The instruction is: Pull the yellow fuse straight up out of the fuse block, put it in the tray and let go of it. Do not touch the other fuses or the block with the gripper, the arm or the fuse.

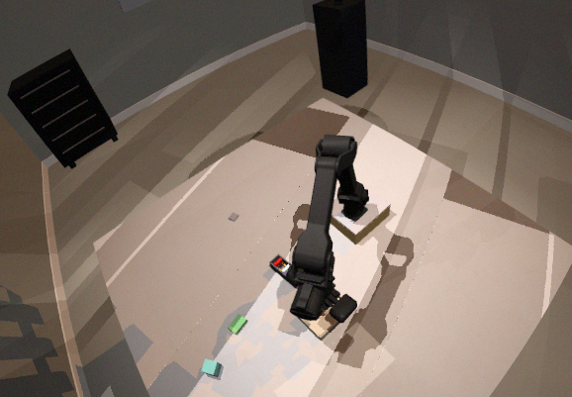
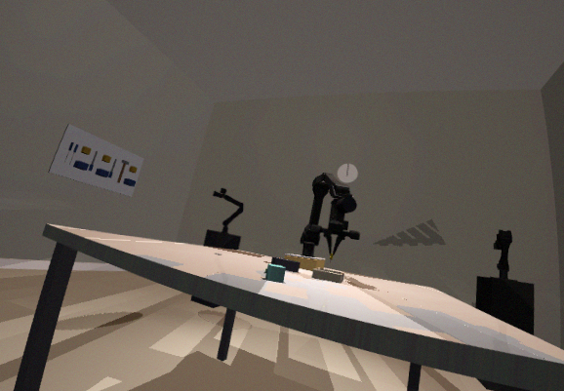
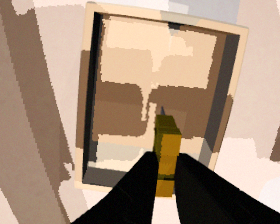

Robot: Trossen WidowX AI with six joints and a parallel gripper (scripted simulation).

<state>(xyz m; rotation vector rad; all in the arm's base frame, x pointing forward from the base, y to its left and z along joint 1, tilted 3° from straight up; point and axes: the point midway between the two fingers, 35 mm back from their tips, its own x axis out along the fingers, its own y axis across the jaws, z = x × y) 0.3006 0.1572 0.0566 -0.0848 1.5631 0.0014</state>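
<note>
Right now my gripper tip is 9 cm above the tray. Also, from my gripper tip: green fuse 14 cm to the right, 7 cm below, 2 cm behind; then yellow fuse 1 cm below; then magenta fuse 16 cm to the right, 7 cm below, 1 cm behind.
</note>
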